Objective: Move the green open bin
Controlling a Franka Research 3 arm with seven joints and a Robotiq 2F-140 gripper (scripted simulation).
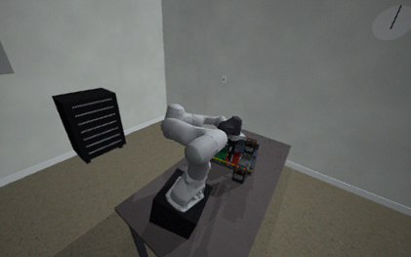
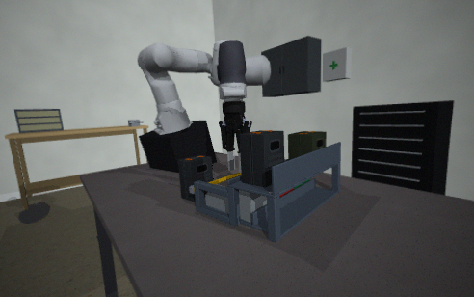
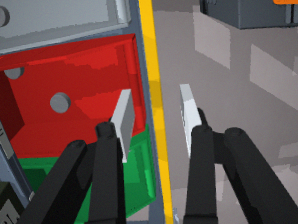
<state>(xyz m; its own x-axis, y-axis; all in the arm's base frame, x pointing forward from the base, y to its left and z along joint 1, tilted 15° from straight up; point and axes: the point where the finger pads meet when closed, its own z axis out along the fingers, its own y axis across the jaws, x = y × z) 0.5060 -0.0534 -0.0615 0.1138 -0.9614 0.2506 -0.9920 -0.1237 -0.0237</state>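
Right now the yellow strip is 50 mm below my hand. Also, from my hand: red bin: 100 mm ahead, 10 mm to the left, 60 mm below; then grey bin: 120 mm ahead, 100 mm to the right, 60 mm below; then green open bin: 90 mm ahead, 120 mm to the left, 60 mm below.
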